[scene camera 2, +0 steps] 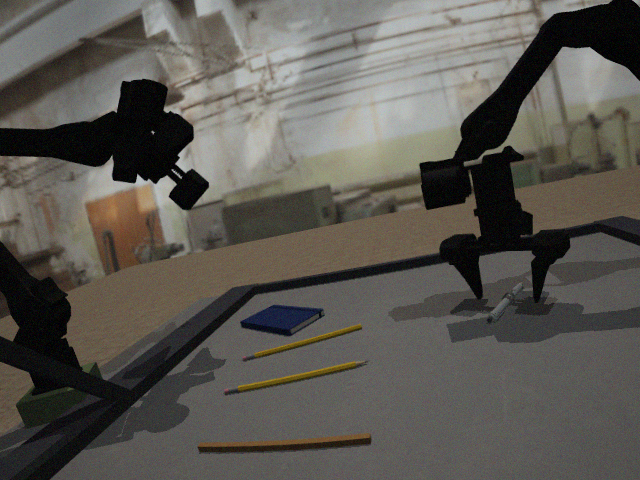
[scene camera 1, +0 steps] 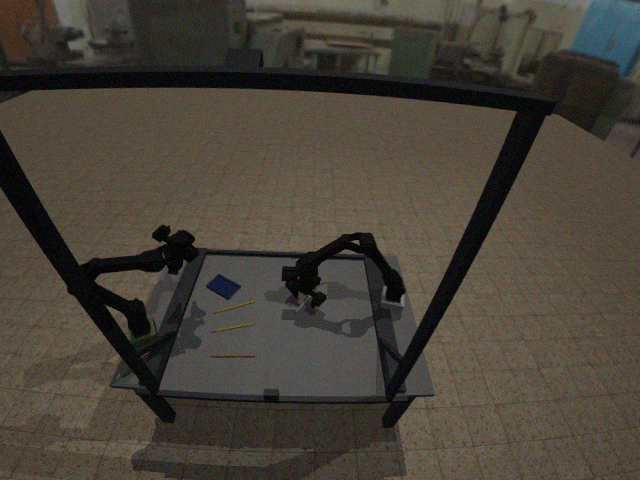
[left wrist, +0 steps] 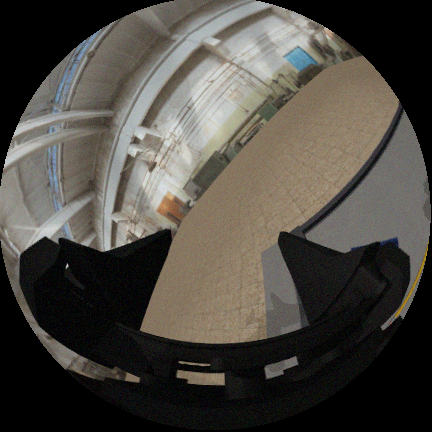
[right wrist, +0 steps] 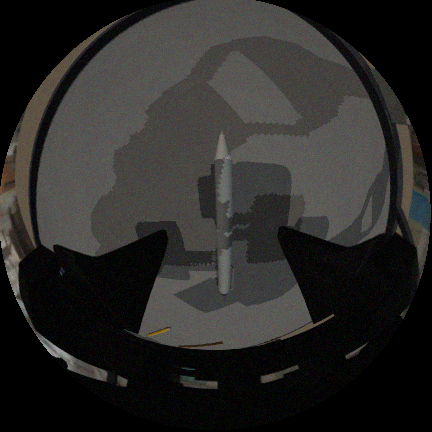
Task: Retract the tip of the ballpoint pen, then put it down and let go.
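Seen in the pictures: left gripper, fingertip midpoint: (scene camera 2: 174,170) (left wrist: 226,236); right gripper, fingertip midpoint: (scene camera 2: 507,300) (scene camera 1: 304,302) (right wrist: 223,234); left arm's base, origin of the base link: (scene camera 1: 141,329); right arm's base, origin of the base link: (scene camera 1: 393,296).
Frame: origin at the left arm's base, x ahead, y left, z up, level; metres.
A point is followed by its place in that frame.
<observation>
A slim light grey pen (scene camera 1: 306,301) @[y -0.169, x 0.683, z -0.030 m] (scene camera 2: 504,306) @[y -0.185, x 0.651, z -0.033 m] (right wrist: 224,200) @[y -0.157, x 0.700, z -0.029 m] lies on the grey table at the picture's right in scene camera 2. In the right wrist view its cone-shaped end points up and its clip end is near the bottom. I cannot tell whether the writing tip is out. My right gripper (scene camera 2: 509,299) @[y -0.168, x 0.675, z -0.036 m] (right wrist: 223,234) @[y -0.168, x 0.675, z -0.036 m] is open and empty, pointing down just above the table. Its fingers stand apart on either side of the pen's line, without gripping it. My left gripper (left wrist: 226,236) @[y 0.178, x 0.259, z 0.283 m] is open and empty, held high near the table's left edge, far from the pen.
A blue notebook (scene camera 1: 223,286) @[y 0.091, x 0.379, z -0.028 m] (scene camera 2: 281,319) @[y 0.074, x 0.378, z -0.028 m], two yellow pencils (scene camera 1: 234,307) @[y -0.043, x 0.384, z -0.035 m] (scene camera 2: 299,376) @[y -0.144, x 0.350, z -0.034 m] and an orange-brown stick (scene camera 1: 232,355) @[y -0.262, x 0.295, z -0.033 m] (scene camera 2: 284,443) @[y -0.266, x 0.301, z -0.033 m] lie left of the pen. Dark frame posts (scene camera 1: 467,248) @[y -0.699, x 0.717, z 0.712 m] stand at the table's sides. Arm shadows cross the table.
</observation>
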